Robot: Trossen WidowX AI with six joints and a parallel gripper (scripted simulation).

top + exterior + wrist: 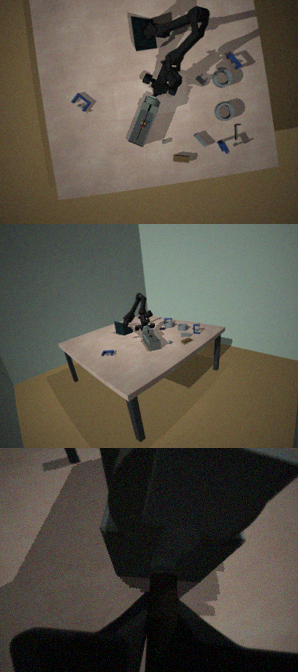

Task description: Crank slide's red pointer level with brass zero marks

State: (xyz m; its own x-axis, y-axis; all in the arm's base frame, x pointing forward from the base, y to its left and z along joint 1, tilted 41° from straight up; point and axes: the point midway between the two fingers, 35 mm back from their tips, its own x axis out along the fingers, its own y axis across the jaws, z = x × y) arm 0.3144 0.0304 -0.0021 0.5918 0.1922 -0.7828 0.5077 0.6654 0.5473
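Right now the dark handle is 3 cm above my gripper tip, 2 cm behind it and 1 cm to the left of it. The rest, counted from my gripper tip: small grey cube 27 cm ahead, 2 cm to the left, 2 cm below; then red pointer 16 cm ahead, 9 cm to the right, 5 cm above; then grey bar 28 cm ahead, 22 cm to the left, 2 cm below.
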